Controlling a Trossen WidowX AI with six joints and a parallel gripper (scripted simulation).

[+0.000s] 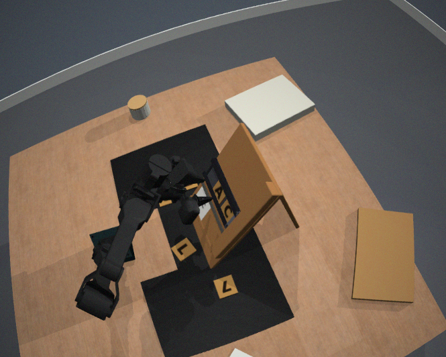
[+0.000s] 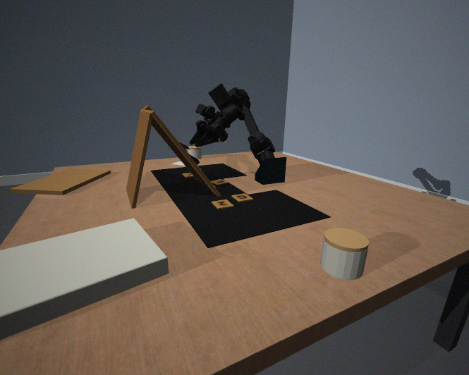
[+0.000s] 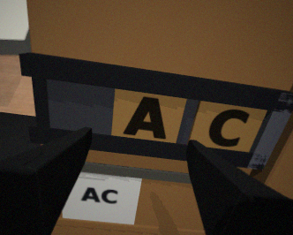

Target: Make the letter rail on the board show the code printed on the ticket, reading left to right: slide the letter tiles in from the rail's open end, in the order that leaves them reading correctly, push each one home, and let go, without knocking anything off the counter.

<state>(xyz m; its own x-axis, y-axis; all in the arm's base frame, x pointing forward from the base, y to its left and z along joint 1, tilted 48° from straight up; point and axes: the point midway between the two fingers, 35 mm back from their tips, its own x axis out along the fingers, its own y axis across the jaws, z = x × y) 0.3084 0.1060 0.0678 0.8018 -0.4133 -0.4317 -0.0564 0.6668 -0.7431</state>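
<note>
My gripper tip is now 100 mm above the white ticket, 30 mm to the right of it and 20 mm past it. Round my gripper tip: flat tan panel 450 mm ahead, 320 mm to the right, 170 mm below; then black mat 170 mm below, 130 mm behind, 10 mm to the right; then tile 170 mm below, 160 mm to the left, 50 mm behind.
</note>
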